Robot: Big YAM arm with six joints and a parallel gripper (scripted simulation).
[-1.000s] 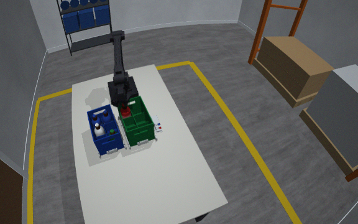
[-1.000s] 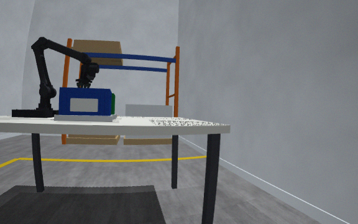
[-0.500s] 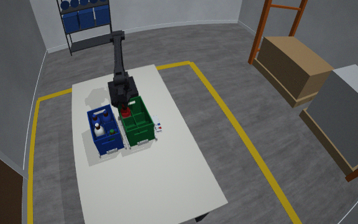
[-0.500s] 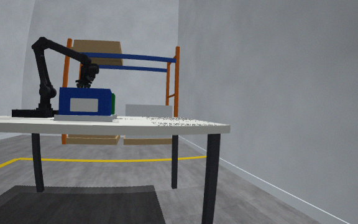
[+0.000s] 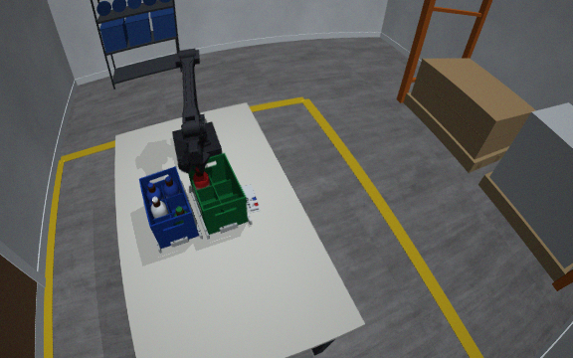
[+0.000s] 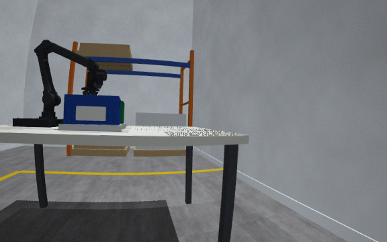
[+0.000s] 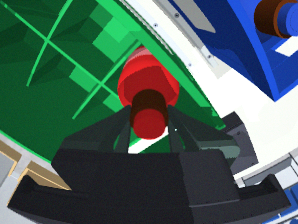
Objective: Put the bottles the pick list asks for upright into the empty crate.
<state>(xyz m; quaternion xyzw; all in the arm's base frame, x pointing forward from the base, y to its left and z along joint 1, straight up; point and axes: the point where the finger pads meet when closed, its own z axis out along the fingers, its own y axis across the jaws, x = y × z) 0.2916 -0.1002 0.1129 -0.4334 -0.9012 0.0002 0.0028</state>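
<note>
My gripper is now 6 cm above the red bottle. Also, from my hand: blue crate 19 cm to the right, 8 cm below, 5 cm ahead; green crate 9 cm ahead, 8 cm below, 3 cm to the left; blue bottle 14 cm to the right, 7 cm below, 3 cm behind.
</note>
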